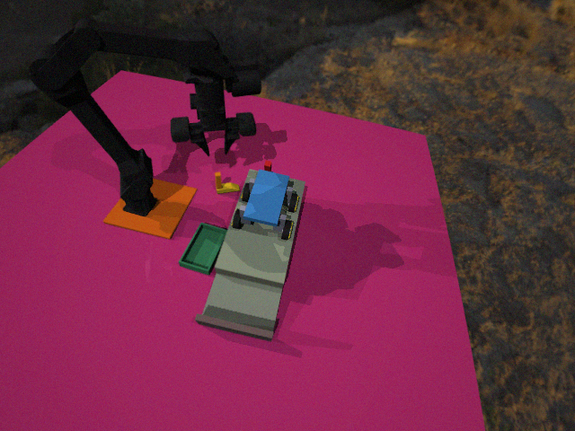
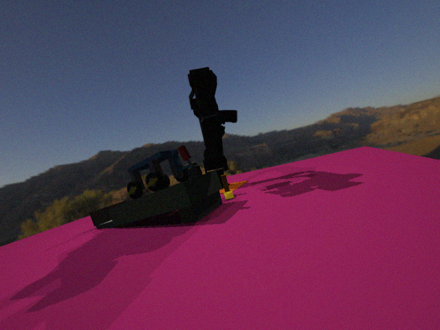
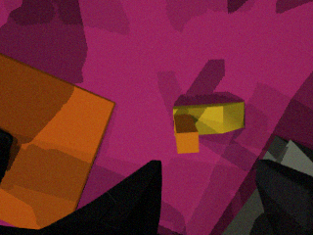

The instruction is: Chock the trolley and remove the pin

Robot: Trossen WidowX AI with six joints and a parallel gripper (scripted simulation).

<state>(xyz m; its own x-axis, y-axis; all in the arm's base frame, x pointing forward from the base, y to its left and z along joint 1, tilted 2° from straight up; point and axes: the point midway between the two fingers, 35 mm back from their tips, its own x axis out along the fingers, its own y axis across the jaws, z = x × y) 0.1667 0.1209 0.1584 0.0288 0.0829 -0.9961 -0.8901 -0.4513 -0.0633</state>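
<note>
Right now my gripper tip is 20 mm short of the chock and 100 mm above it. Round my gripper tip: blue trolley (160 mm ahead, 110 mm to the right, 10 mm below); stop pin (140 mm ahead, 20 mm to the right); grey ramp (160 mm ahead, 120 mm to the right, 80 mm below).
</note>
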